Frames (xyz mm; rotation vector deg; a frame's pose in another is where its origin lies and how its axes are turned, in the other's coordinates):
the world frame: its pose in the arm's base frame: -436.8 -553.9 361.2 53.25 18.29 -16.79
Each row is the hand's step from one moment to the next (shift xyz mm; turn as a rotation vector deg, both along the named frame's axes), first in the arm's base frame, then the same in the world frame.
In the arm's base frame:
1: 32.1 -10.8 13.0 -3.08 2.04 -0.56
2: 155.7 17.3 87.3 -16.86 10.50 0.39
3: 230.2 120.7 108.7 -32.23 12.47 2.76
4: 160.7 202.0 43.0 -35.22 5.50 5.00
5: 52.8 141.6 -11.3 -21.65 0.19 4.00
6: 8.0 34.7 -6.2 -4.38 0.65 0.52
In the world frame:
1: 25.4 15.6 20.6 -2.82 -0.43 -2.42
2: 106.3 132.9 56.6 -16.70 -0.19 -10.75
3: 154.8 235.3 -5.5 -31.89 -3.18 -13.22
4: 108.2 206.8 -118.4 -34.74 -6.62 -6.69
5: 37.3 91.9 -114.6 -21.37 -5.19 -0.99
6: 6.0 18.1 -30.7 -4.28 -0.92 -0.86

